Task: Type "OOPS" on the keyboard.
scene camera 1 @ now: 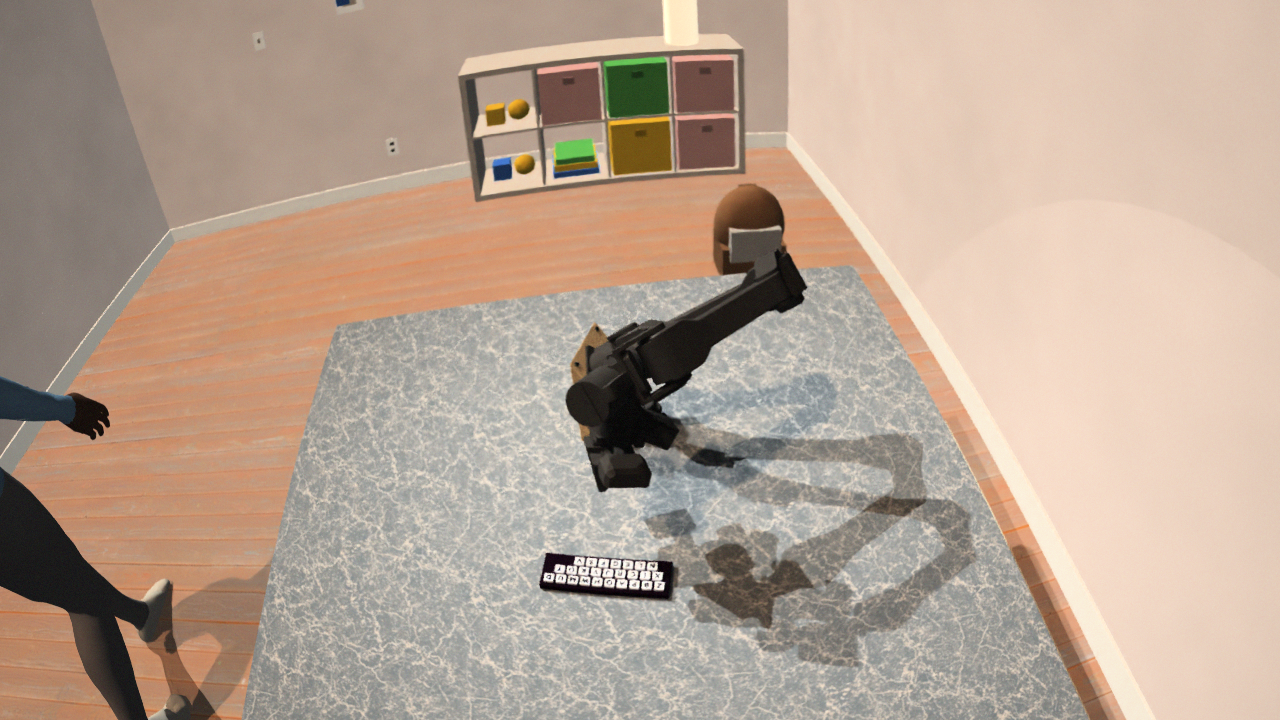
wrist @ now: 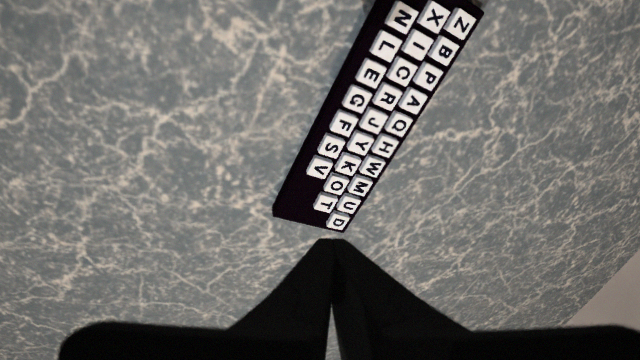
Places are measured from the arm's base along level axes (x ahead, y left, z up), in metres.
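Where they show: gripper, between the fingertips: (scene camera 1: 601, 490) (wrist: 330, 251).
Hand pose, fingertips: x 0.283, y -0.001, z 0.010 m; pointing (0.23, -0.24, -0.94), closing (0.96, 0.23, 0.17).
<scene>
Each offset is from my fingertips to the centre of the thing. Level surfaces: height alone.
A dark keyboard (scene camera 1: 606, 575) (wrist: 372, 121) with white letter keys lies on the patterned rug @(0.145 m down) (scene camera 1: 402, 537) (wrist: 150, 200). In the wrist view it runs diagonally, with the O key @(0.053 m ahead, 0.060 m right, 0.130 m down) (wrist: 337, 185) and the S key @(0.039 m ahead, 0.029 m right, 0.130 m down) (wrist: 331, 146) toward its near end and the P key @(0.087 m ahead, 0.035 m left, 0.130 m down) (wrist: 428, 76) farther up. My gripper (wrist: 330, 251) is shut and empty. Its tips appear just below the keyboard's D-key end in the wrist view, not over any key. In the scene view the arm is folded back, its hand part apart from the keyboard; the fingertips cannot be made out there.
The arm's shadow falls on the rug right of the keyboard. A person's leg (scene camera 1: 53, 546) and hand (scene camera 1: 89, 415) show at the left. A brown backpack (scene camera 1: 748, 213) stands behind the rug, and a cube shelf (scene camera 1: 572, 57) stands against the back wall.
</scene>
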